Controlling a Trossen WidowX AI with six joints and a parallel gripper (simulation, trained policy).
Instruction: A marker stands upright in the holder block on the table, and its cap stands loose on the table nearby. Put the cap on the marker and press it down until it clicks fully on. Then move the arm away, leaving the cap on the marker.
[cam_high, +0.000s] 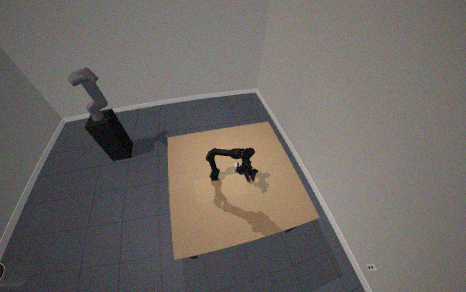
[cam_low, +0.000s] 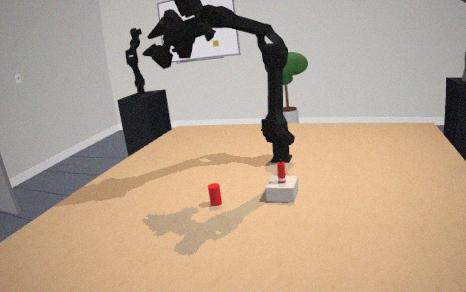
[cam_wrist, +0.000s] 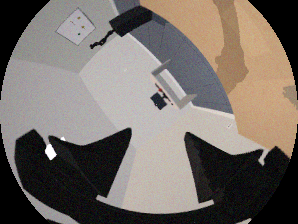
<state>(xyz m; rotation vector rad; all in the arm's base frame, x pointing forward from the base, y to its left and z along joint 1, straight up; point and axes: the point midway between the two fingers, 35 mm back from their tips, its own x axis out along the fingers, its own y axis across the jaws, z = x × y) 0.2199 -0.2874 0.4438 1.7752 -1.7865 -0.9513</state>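
The red cap lies 410 mm below my gripper tip, 210 mm to the left of it and 110 mm ahead of it. Also, from my gripper tip: red marker (380 mm to the left, 360 mm below, 40 mm ahead); white holder block (420 mm below, 380 mm to the left, 40 mm ahead).
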